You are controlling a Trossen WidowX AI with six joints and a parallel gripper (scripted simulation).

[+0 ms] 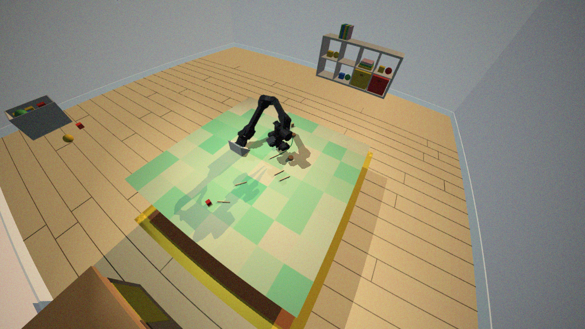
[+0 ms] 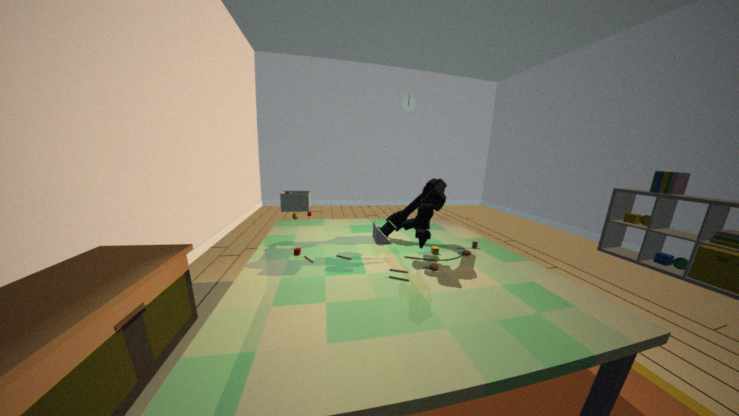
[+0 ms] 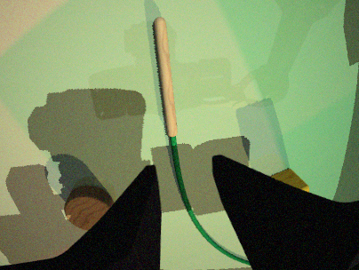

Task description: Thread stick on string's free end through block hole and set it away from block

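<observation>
My gripper tip is now 60 mm above the thin wooden stick, 10 mm to the left of it and 10 mm past it. Round my gripper tip: wooden disc 100 mm ahead, 50 mm below, 20 mm to the left; round wooden button 260 mm to the left, 50 mm below; yellow wooden block 110 mm to the left, 50 mm below, 50 mm behind.
</observation>
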